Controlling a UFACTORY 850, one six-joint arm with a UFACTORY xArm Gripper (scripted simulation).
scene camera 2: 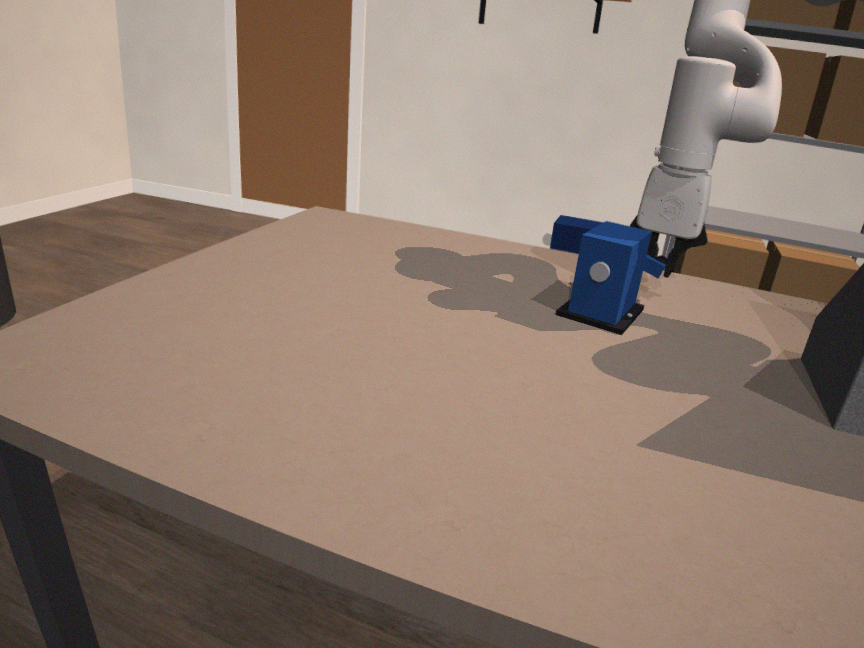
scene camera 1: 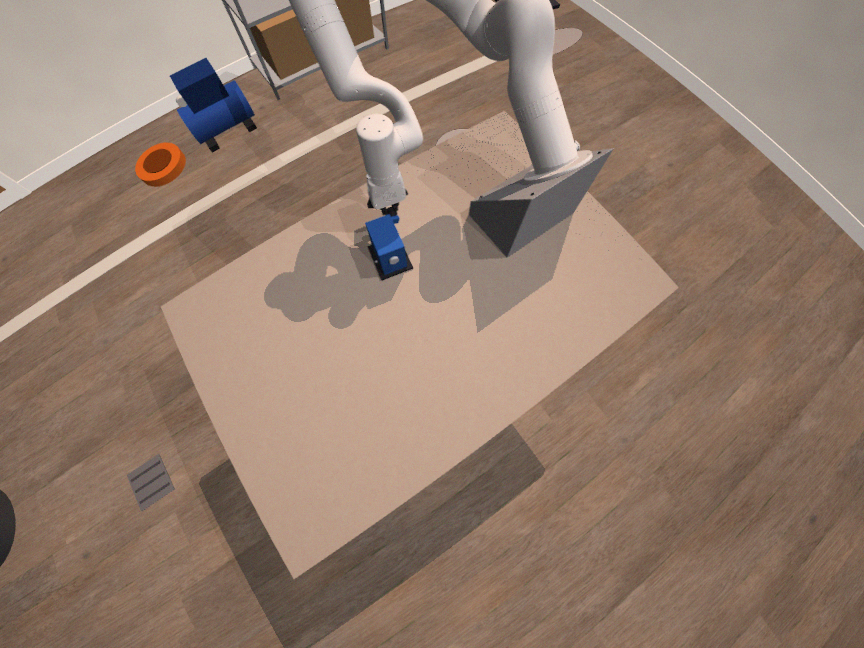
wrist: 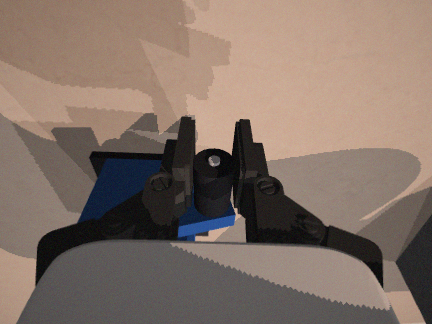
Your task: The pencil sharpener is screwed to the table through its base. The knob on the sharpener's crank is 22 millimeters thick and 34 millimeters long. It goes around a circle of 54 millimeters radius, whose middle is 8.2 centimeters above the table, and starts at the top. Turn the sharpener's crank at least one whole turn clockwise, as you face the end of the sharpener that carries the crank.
Path:
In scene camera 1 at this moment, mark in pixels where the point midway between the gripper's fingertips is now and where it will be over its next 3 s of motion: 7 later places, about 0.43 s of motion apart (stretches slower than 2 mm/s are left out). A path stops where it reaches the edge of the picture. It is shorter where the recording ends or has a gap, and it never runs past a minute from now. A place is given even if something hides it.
The gripper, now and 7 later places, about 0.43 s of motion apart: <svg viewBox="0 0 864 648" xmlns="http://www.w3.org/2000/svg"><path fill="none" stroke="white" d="M390 213L390 211L390 208L386 204L380 203L377 203L375 204L371 205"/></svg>

